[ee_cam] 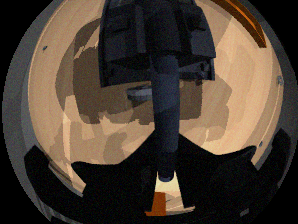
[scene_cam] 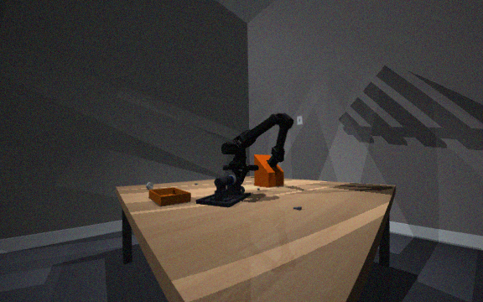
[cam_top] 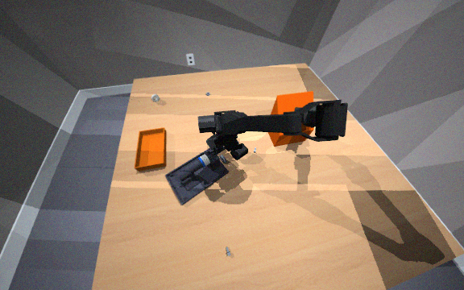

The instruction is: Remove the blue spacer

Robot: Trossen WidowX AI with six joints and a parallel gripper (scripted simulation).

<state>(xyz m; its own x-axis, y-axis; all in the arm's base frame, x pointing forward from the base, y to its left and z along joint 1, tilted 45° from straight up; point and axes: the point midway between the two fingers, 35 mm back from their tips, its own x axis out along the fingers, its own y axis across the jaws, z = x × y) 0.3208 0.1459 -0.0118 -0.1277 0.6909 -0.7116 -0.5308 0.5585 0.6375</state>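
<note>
The shaft is 6 cm ahead of my gripper tip, 4 cm to the left of it and 3 cm above it. Round my gripper tip: orange tray 35 cm ahead, 5 cm to the right, 4 cm below; then white spacer ring 10 cm ahead, 6 cm to the left, 3 cm above; then blue spacer 11 cm ahead, 7 cm to the left, 3 cm above.
</note>
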